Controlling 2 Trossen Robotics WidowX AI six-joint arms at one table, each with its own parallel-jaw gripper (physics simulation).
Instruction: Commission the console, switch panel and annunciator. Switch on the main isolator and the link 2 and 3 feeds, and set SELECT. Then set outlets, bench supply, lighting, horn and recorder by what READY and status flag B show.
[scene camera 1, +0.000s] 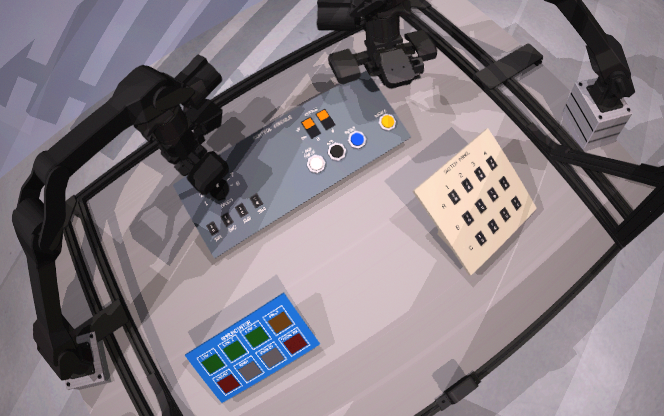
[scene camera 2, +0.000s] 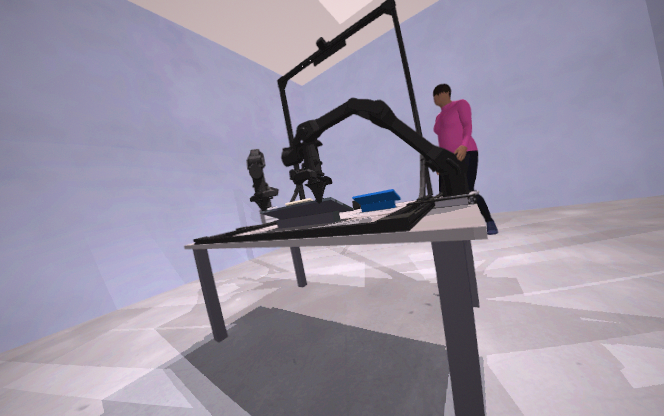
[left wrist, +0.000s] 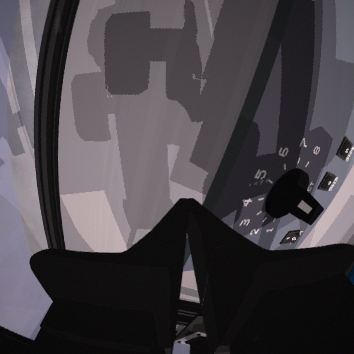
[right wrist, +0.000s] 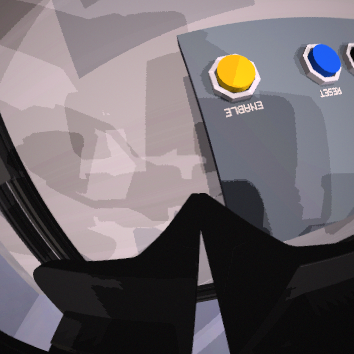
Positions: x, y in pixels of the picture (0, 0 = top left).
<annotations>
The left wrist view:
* my left gripper: 185, 204
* rotary SELECT knob: 288, 194
</annotations>
